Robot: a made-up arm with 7 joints.
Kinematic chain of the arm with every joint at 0, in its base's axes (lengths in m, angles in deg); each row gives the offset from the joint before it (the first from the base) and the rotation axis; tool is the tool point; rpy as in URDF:
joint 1: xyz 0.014 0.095 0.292 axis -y
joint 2: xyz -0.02 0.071 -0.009 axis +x
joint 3: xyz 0 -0.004 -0.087 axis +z
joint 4: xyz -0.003 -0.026 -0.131 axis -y
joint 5: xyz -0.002 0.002 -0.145 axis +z
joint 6: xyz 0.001 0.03 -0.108 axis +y
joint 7: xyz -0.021 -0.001 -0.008 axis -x
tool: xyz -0.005 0 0.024 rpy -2.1 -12.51 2.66
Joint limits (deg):
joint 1: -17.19..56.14
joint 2: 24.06..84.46
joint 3: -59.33..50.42
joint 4: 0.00..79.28
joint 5: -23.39..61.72
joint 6: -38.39..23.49
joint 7: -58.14..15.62
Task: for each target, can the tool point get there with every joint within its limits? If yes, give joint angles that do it. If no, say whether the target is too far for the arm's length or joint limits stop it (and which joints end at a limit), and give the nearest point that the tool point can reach.
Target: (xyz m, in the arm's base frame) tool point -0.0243 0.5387 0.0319
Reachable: yes | joints -6.06 57.16 -43.60 9.88 5.66 12.52 -3.38
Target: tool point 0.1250 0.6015 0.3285
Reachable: yes | joints 44.88 76.03 30.16 39.13 -15.71 -30.38 -42.77
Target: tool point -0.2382 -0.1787 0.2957
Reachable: no: joint limits stop it (at a limit: joint 1, joint 2, joint 3, joint 4, joint 5, joint 6, joint 7) | nearest point -0.0308 0.0805 -0.0662 | short by 0.491 m
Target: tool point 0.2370 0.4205 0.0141
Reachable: yes | joints 25.29 55.15 -39.64 49.05 47.52 -6.76 -32.78
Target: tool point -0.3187 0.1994 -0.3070
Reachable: no: too far | nearest point -0.1362 0.2666 -0.1611 | short by 0.243 m
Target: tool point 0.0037 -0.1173 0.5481
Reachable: no: joint limits stop it (at a limit: joint 1, joint 2, joint 4, joint 5, joint 6, joint 7) | nearest point 0.3547 0.1402 0.2443 | short by 0.531 m
